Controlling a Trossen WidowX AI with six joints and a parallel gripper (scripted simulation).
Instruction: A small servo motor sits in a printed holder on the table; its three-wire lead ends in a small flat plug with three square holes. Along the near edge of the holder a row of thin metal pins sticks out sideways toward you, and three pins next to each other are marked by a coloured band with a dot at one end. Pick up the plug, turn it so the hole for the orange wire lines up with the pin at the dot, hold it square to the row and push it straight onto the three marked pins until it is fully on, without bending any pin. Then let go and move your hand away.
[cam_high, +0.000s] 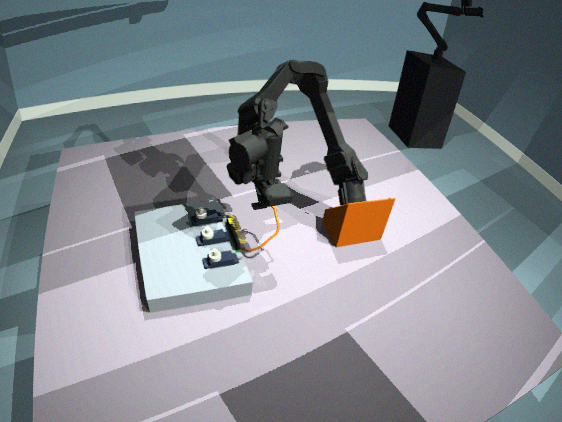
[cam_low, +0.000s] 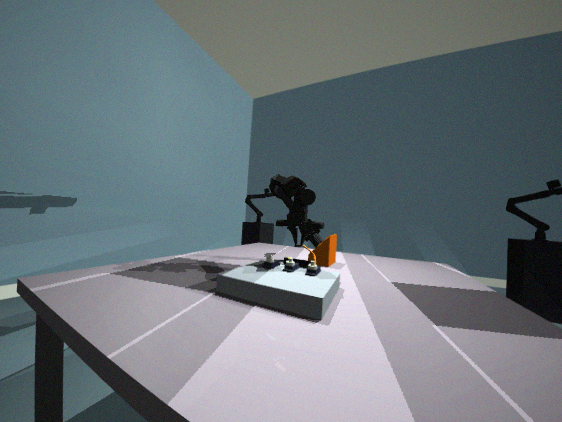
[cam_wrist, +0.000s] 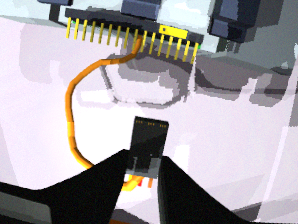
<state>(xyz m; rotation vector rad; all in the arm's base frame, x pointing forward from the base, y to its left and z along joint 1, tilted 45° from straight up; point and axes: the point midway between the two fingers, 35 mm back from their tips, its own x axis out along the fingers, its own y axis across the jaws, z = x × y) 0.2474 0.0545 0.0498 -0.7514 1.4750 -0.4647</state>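
Now: the yellow band 8 cm ahead of my gripper tip, 4 cm below it and 1 cm to the left of it. Also, from my gripper tip: grey printed holder 23 cm ahead, 9 cm below, 6 cm to the left.
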